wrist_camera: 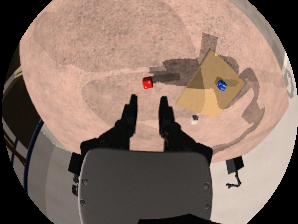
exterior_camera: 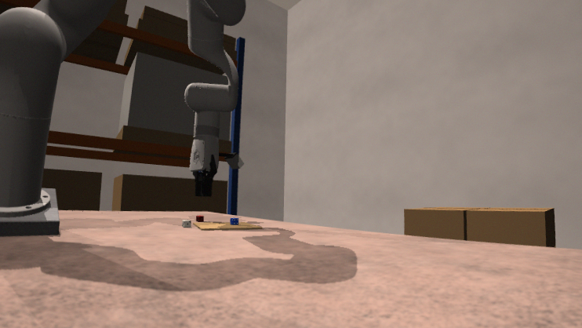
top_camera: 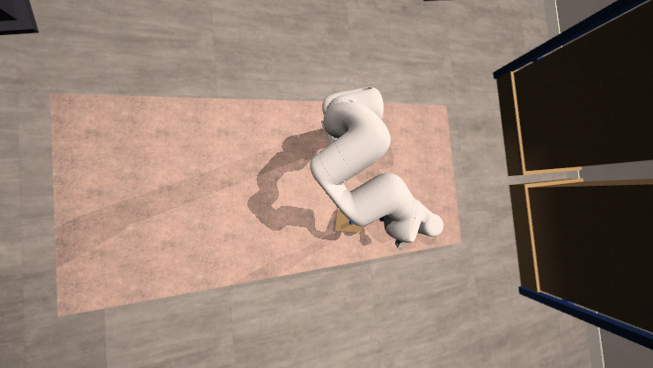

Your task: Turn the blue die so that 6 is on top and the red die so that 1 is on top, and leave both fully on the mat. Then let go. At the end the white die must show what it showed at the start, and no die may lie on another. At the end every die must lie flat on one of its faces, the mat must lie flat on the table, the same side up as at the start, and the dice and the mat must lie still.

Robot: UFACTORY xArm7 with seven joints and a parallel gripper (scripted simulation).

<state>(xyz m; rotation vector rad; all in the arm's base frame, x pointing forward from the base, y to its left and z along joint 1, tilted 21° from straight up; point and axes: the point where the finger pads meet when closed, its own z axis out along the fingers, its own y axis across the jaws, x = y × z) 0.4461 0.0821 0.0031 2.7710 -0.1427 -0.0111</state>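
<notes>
My hand is 80 mm above the red die and 10 mm past it. From my hand the other things lie so: tan mat (150 mm to the right, 90 mm below, 30 mm behind); blue die (150 mm to the right, 80 mm below); white die (110 mm to the right, 110 mm behind, 80 mm below).
</notes>
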